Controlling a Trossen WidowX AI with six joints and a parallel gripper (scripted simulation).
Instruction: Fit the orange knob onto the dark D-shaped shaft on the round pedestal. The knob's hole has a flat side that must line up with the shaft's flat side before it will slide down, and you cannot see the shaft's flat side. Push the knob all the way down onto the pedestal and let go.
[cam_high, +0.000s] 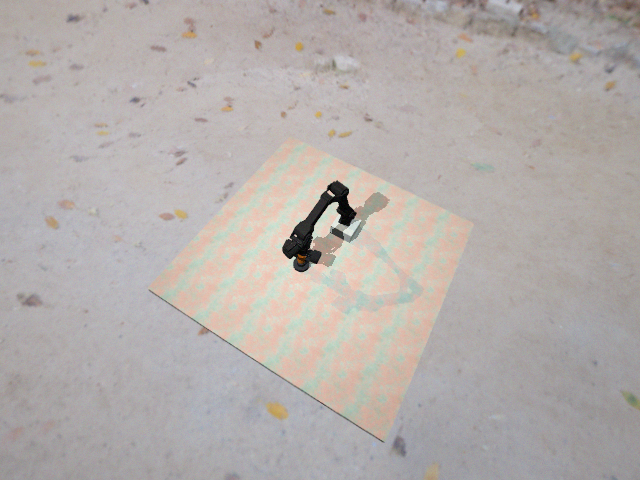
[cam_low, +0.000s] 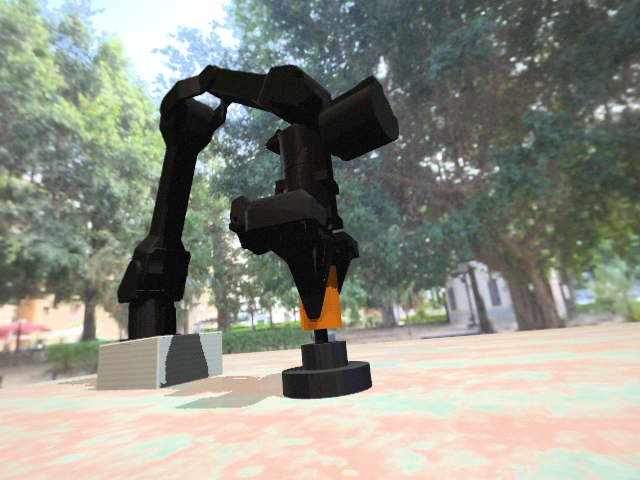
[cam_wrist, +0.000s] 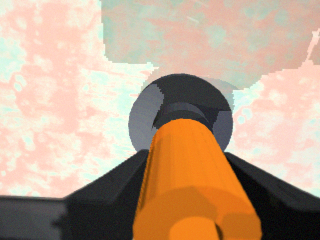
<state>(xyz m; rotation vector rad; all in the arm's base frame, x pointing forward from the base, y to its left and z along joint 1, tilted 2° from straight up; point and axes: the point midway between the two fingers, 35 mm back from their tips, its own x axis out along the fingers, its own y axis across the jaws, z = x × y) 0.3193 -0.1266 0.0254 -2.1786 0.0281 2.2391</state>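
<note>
My gripper tip is 3 cm above the round pedestal. Round my gripper tip: orange knob 2 cm above.
</note>
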